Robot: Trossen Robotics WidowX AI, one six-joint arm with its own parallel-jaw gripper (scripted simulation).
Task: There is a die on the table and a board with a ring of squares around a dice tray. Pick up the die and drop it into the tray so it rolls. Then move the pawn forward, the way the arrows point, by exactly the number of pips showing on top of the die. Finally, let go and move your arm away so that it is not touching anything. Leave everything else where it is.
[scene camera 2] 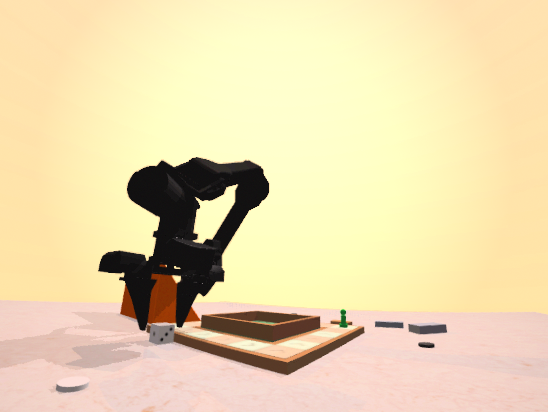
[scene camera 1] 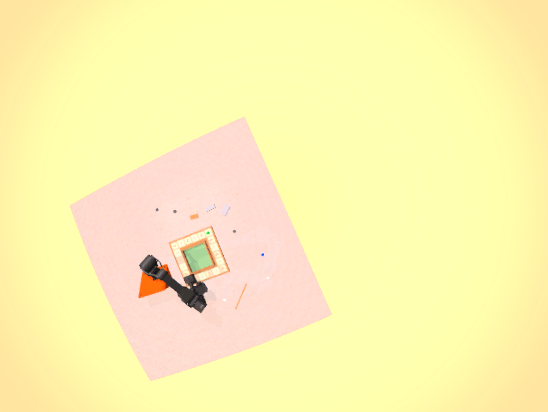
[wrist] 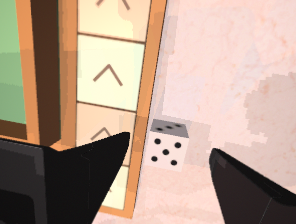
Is my gripper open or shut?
Open.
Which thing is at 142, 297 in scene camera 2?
My gripper.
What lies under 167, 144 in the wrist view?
A white die.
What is my gripper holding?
Nothing.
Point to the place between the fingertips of my gripper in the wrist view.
169, 146
